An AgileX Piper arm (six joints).
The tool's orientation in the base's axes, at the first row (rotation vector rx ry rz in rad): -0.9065, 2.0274, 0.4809
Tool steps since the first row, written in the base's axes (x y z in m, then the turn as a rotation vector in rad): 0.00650, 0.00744, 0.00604, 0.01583, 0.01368, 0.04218; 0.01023, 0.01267, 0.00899, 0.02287, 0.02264, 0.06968; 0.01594, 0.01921, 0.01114, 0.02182, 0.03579, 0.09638; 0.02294, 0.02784, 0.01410, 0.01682, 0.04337, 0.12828
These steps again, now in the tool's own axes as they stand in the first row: -0.01060, 0.00012, 0.00465, -0.04648, -0.00249, -0.00710; -0.01667, 0.00083, 0.00821, -0.07554, -0.00163, -0.01349; -0.02340, 0.00092, 0.01410, -0.10262, 0.00805, -0.02123; -0.03217, 0.00144, 0.02152, -0.13009, 0.01701, -0.03752
